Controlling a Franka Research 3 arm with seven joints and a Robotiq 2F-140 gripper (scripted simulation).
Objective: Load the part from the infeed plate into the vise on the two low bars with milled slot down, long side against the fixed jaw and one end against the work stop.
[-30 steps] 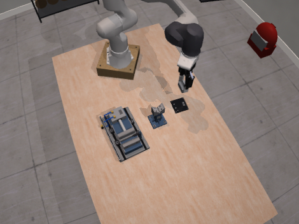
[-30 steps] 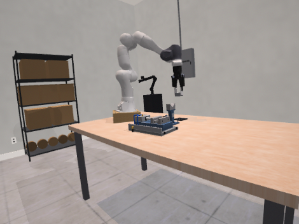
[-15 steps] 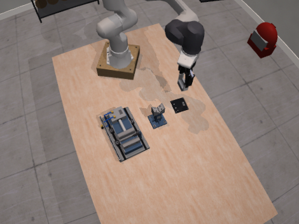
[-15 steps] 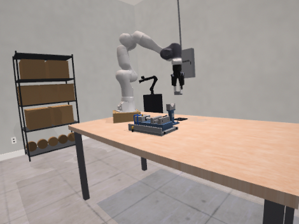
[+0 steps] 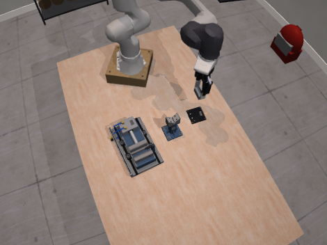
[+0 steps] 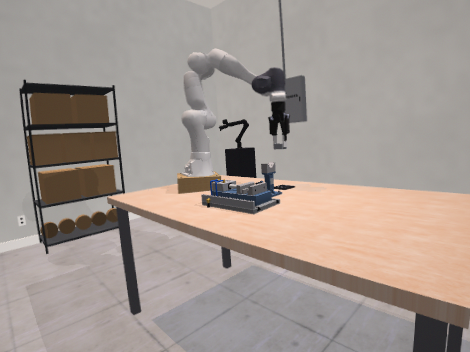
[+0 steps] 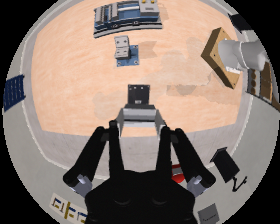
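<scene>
The part lies 2 cm below my hand. From my hand the other things lie so: vise (37 cm to the right, 22 cm below, 9 cm ahead); then black infeed plate (26 cm below, 1 cm to the left).
</scene>
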